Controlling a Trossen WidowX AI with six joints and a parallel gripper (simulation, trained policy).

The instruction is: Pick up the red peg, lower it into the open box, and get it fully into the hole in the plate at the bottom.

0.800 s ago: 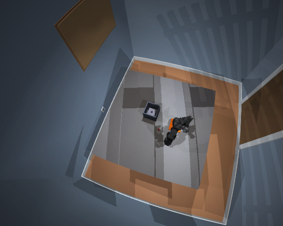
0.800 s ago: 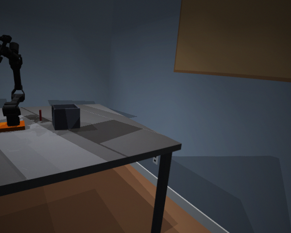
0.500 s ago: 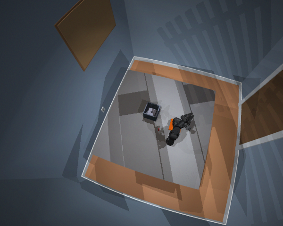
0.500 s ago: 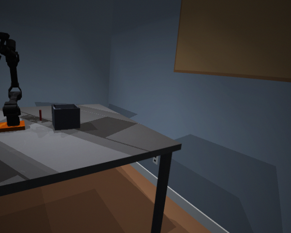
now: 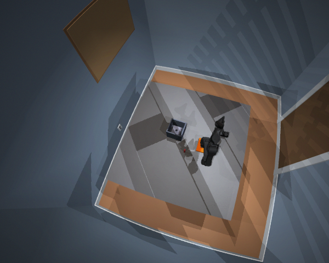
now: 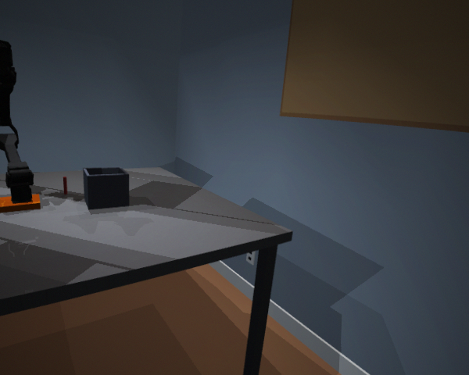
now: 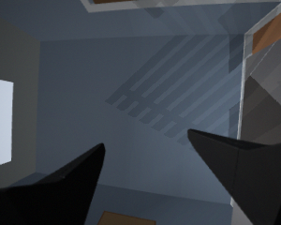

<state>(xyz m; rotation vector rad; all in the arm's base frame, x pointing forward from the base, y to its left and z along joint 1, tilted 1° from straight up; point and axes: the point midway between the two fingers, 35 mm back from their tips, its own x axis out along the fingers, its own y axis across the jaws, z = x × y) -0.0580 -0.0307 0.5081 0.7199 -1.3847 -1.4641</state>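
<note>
The red peg lies 27 cm ahead of my gripper tip, 15 cm to the left of it and 50 cm below it. Also, from my gripper tip: plate (38 cm ahead, 6 cm to the right, 49 cm below).
</note>
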